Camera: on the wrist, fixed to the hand. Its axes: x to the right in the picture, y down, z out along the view.
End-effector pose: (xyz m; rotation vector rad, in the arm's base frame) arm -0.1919 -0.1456 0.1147 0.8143 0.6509 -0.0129
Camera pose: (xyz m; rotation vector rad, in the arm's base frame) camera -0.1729 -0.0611 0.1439 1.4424 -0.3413 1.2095
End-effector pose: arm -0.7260 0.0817 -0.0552 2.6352 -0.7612 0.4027
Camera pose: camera -0.7624 0.0212 0.0028 -1.4402 2.4184 -0.5010
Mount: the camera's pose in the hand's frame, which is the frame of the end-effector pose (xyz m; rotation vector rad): 0.0190 0.0833 -0.0324 0.3362 -0.2255 1.5645
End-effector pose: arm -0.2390 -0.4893 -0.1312 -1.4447 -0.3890 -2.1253
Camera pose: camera -0.2212 -0.5789 -0.1311 -1.0932 0.2779 -0.6024
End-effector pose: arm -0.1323 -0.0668 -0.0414 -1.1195 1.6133 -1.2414
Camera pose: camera -0.1828 -0.0654 -0.1176 0.3297 1.3900 -0.2437
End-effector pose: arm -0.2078 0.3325 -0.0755 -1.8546 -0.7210 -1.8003
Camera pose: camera -0.1782 0.2493 -0.0521 -1.5211 0.3783 -0.4144
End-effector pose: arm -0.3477 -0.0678 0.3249 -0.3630 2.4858 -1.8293
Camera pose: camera -0.3854 -0.0180 0.2582 1.0115 1.3035 -1.2056
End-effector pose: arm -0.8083 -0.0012 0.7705 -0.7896 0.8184 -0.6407
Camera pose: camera -0.8087 0.0189 0.6814 0.2149 0.8321 0.6945
